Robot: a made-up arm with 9 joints. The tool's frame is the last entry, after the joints. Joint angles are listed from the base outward. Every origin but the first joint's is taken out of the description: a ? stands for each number. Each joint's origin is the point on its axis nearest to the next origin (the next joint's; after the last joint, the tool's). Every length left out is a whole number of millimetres.
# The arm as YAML. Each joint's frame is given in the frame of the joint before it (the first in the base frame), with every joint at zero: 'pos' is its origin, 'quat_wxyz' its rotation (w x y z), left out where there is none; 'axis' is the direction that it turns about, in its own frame. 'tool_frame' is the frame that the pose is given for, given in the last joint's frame.
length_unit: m
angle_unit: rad
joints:
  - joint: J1
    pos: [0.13, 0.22, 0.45]
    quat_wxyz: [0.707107, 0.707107, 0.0, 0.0]
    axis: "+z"
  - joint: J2
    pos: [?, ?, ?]
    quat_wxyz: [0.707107, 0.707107, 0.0, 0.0]
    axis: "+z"
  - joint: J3
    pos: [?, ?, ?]
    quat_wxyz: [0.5, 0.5, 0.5, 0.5]
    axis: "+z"
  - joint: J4
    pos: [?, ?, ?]
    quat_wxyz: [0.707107, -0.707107, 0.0, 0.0]
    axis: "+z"
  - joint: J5
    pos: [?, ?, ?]
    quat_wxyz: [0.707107, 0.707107, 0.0, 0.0]
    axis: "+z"
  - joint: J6
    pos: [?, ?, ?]
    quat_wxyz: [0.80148, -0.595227, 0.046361, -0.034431]
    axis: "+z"
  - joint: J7
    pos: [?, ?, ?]
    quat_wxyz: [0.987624, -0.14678, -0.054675, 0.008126]
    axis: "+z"
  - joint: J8
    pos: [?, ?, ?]
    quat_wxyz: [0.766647, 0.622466, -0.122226, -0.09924]
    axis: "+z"
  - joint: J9
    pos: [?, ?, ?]
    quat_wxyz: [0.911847, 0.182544, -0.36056, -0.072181]
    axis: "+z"
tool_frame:
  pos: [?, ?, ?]
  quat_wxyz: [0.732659, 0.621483, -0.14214, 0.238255]
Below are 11 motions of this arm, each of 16 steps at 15 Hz.
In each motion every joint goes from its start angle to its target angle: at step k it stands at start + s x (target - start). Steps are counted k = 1, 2, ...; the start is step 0. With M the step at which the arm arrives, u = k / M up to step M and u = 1 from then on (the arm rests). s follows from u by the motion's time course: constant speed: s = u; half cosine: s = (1 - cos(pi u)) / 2; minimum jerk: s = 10 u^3 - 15 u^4 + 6 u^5.
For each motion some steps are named. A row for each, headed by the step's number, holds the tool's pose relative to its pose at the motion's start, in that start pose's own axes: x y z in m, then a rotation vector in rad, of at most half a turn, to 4 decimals.
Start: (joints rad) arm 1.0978 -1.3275 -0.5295 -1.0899 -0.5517 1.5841 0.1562 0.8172 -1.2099
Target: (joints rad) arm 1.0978 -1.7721 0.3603 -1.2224 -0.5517 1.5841 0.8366 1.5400 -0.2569
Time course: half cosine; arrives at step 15
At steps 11, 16:
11: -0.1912 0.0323 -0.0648 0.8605 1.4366 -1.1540
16: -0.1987 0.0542 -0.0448 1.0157 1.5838 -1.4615

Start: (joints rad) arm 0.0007 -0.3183 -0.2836 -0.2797 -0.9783 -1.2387 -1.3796 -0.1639 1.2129
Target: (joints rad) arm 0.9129 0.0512 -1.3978 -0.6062 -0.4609 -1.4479 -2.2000 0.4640 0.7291
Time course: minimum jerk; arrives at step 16
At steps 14, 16:
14: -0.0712 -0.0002 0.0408 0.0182 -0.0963 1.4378
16: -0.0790 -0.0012 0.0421 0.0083 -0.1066 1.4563

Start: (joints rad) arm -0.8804 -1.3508 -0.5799 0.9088 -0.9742 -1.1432 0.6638 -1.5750 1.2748
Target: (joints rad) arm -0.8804 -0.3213 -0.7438 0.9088 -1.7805 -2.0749 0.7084 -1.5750 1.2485
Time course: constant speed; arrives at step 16
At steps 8, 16:
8: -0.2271 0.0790 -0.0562 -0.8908 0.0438 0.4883
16: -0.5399 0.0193 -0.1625 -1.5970 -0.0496 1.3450

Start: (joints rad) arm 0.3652 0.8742 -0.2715 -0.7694 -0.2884 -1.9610 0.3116 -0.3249 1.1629
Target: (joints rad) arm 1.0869 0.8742 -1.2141 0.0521 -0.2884 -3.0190 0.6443 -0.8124 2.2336
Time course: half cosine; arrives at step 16
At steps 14, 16:
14: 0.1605 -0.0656 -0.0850 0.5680 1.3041 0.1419
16: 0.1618 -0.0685 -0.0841 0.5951 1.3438 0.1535

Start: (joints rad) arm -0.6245 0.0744 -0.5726 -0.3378 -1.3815 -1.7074 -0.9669 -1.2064 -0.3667
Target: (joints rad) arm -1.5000 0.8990 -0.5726 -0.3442 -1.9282 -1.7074 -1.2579 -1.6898 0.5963
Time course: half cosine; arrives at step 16
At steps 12, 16:
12: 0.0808 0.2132 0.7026 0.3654 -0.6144 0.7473
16: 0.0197 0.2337 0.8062 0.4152 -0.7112 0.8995

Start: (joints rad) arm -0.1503 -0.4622 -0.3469 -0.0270 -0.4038 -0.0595 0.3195 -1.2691 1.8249
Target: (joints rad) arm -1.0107 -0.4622 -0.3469 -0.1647 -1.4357 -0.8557 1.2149 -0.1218 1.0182
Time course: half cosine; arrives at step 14
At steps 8, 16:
8: -0.0831 -0.1079 0.0789 -0.4340 -0.2690 0.1457
16: -0.1150 -0.1797 0.1522 -0.6120 -0.5857 0.3868

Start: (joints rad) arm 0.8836 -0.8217 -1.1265 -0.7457 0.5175 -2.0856 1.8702 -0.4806 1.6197
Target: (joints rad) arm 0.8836 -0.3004 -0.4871 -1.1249 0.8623 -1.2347 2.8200 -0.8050 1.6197
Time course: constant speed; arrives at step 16
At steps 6, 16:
6: 0.0135 0.0296 -0.0815 0.7524 -0.0514 0.0851
16: -0.0001 0.2823 -0.1252 1.8147 0.5116 0.1095

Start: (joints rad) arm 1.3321 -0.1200 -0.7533 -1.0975 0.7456 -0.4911 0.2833 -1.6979 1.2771
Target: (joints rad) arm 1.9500 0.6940 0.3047 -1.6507 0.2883 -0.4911 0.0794 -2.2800 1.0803
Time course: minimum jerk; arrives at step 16
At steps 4, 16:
4: 0.0262 0.0188 0.0514 -0.0357 -0.1073 -0.1165
16: 0.3162 0.0184 0.4111 -0.9178 -0.5726 -1.7444

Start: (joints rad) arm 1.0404 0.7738 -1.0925 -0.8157 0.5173 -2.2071 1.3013 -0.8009 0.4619
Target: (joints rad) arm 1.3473 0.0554 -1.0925 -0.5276 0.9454 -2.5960 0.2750 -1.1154 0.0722
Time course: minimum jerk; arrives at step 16
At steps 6, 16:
6: -0.0163 0.0807 -0.0194 -0.3819 -0.3885 0.1712
16: -0.1501 0.2841 -0.2663 -1.3906 -1.2819 0.9196

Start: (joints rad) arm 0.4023 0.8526 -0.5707 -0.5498 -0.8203 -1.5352 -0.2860 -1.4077 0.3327
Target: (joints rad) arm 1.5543 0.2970 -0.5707 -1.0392 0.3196 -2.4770 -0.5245 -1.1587 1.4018
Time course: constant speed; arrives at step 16
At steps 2, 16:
2: 0.0425 -0.0099 -0.0356 -0.0929 0.1053 -0.0346
16: 0.1657 0.0542 -0.6069 -0.7669 1.2918 0.3340

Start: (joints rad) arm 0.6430 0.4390 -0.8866 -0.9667 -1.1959 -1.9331 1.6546 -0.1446 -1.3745
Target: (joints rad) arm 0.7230 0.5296 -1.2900 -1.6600 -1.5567 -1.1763 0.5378 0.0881 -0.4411
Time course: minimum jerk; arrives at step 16
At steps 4, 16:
4: 0.0190 0.0047 -0.0103 0.1003 0.0160 0.0370
16: 0.1644 0.0549 -0.0388 0.7720 0.2280 0.5644

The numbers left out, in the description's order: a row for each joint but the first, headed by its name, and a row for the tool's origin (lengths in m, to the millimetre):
J2: -0.02 -0.07 0.0
J3: -0.58 0.02 0.0
J4: 0.12 0.16 0.0
J5: 0.05 -0.078 0.0
J6: 0.003 -0.024 0.0
J7: -0.013 -0.012 0.0
J8: 0.012 -0.069 0.0
J9: 0.138 0.031 0.0
tool: 0.04 -0.02 0.0

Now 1 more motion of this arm.
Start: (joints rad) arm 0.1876 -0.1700 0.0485 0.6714 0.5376 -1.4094 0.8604 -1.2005 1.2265
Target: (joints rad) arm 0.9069 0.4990 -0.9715 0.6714 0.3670 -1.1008 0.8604 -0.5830 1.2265
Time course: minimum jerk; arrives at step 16
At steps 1, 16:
1: -0.0004 0.0003 -0.0002 0.0006 -0.0003 -0.0025
16: -0.1618 0.4066 -0.1010 0.6666 -0.1556 -1.0585

